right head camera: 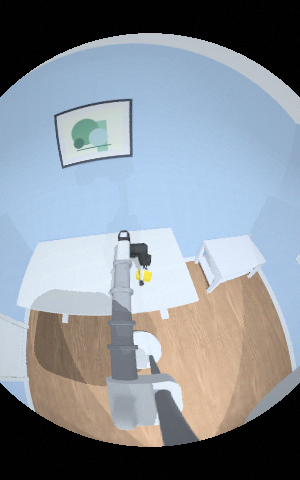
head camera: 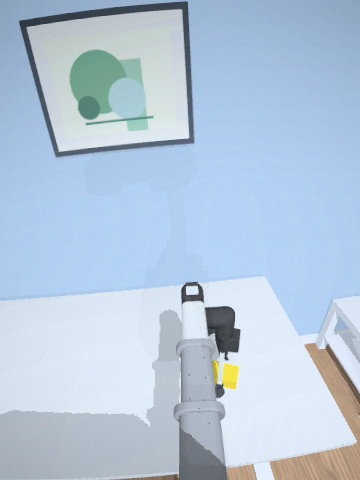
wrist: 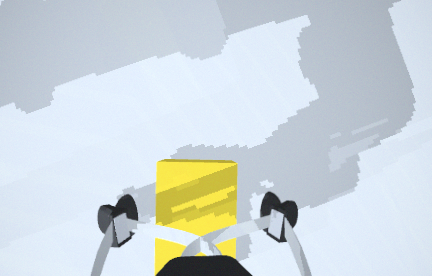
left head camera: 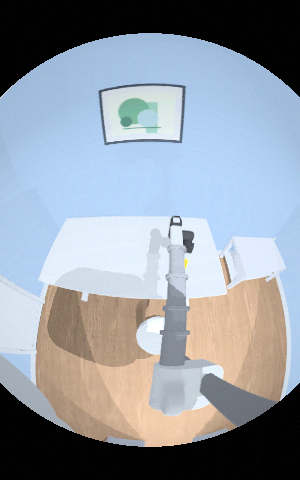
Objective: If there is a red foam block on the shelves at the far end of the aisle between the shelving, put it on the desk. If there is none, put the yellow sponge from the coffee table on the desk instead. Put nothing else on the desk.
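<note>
The yellow sponge lies on the white desk, in its right part. My gripper is open around the sponge, low over the desk. In the wrist view a gap shows between each fingertip and the sponge's sides. In the head view the arm hides part of the sponge and one finger. The shelves, the coffee table and any red foam block do not show in these views.
A small white side table stands right of the desk. A round white stool stands before the desk. A framed picture hangs on the blue wall behind.
</note>
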